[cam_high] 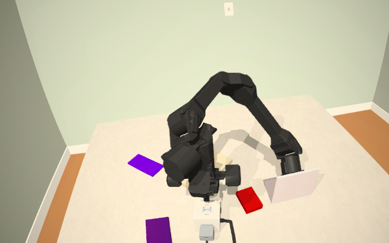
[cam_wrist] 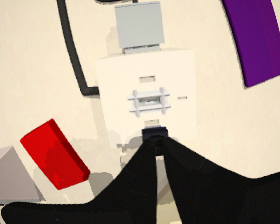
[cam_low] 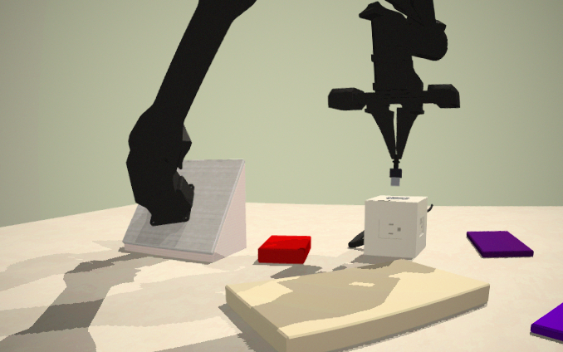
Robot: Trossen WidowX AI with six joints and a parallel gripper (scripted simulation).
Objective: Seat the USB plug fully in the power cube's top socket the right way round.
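Now: the USB plug 10 mm below my gripper tip. The rest, counted from my gripper tip: socket: 60 mm below, 10 mm to the left; then cream board: 240 mm to the right, 120 mm below, 40 mm behind; then red block: 150 mm behind, 120 mm below, 30 mm to the right.
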